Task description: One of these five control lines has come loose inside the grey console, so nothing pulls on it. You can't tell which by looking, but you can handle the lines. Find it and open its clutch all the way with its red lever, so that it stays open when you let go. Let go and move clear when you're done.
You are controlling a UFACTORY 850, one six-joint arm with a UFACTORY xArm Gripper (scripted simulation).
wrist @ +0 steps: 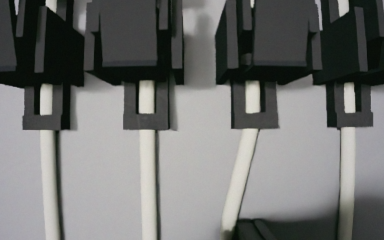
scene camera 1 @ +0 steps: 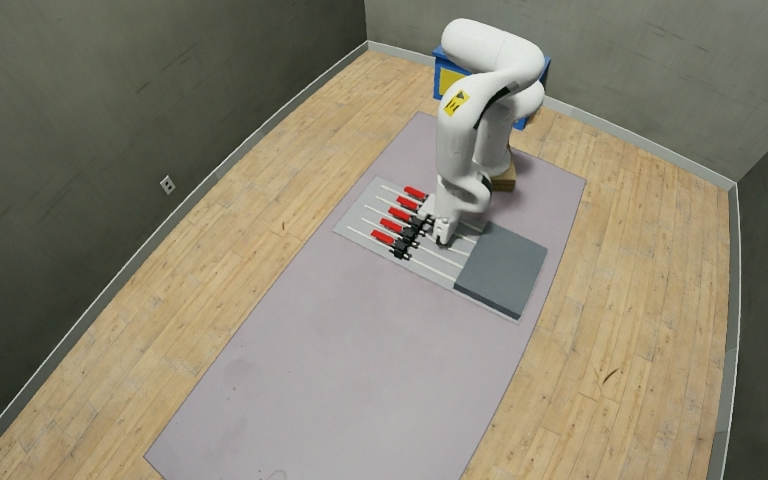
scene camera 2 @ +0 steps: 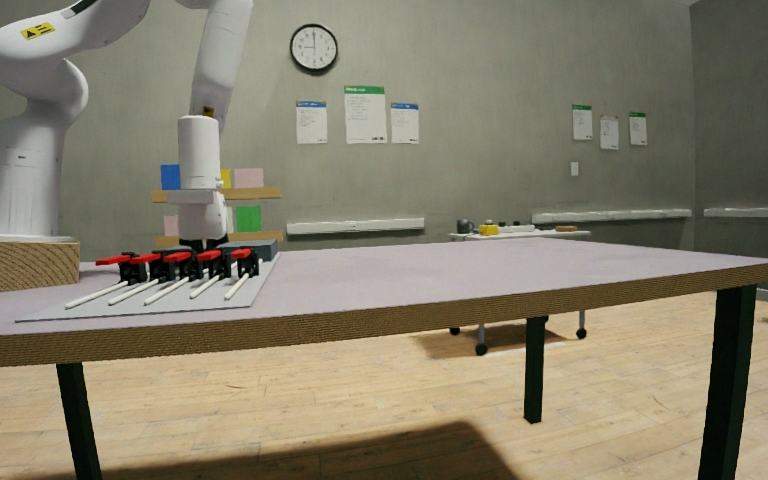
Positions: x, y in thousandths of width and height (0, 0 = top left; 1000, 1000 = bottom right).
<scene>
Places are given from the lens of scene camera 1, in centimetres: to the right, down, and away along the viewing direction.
grey console (scene camera 1: 674, 566): 43, 10, 118
</scene>
